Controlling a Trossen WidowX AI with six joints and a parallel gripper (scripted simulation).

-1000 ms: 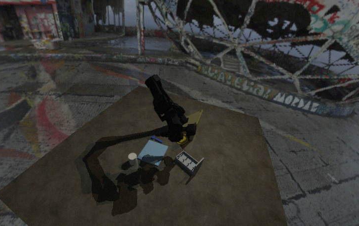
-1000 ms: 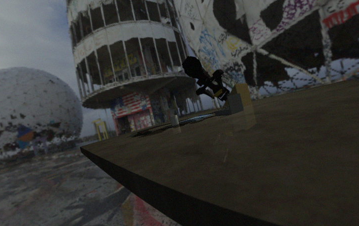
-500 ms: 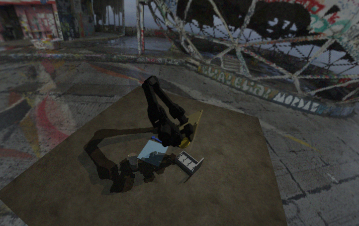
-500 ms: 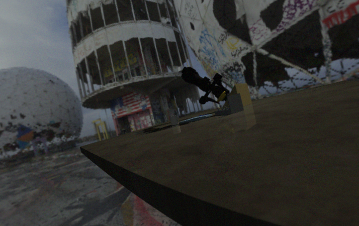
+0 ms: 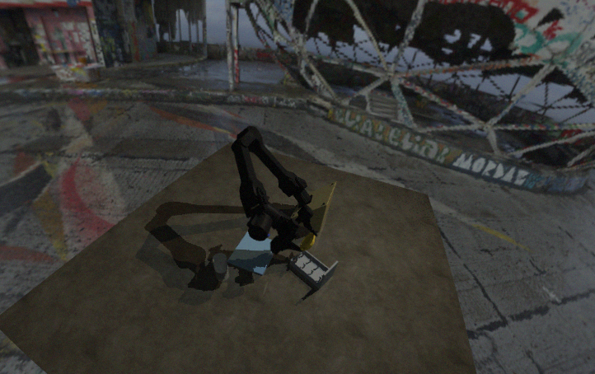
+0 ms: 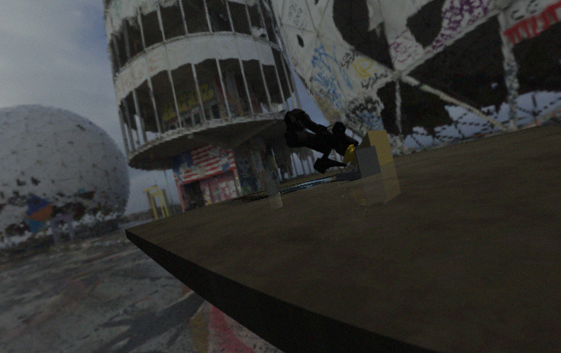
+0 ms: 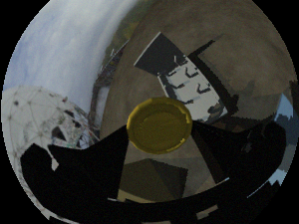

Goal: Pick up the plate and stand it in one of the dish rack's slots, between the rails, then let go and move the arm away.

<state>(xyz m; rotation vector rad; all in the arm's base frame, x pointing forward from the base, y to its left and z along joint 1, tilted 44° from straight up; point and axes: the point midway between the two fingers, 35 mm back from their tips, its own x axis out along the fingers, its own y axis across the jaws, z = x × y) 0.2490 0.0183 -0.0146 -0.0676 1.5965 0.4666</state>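
Right now the grey dish rack is 6 cm ahead of my gripper tip, 4 cm below it and 2 cm to the left of it. From my gripper tip the other things lie so: blue spoon 20 cm to the right, 6 cm below, 6 cm behind; yellow plate 1 cm to the right; light blue mat 18 cm to the right, 6 cm below, 4 cm ahead.
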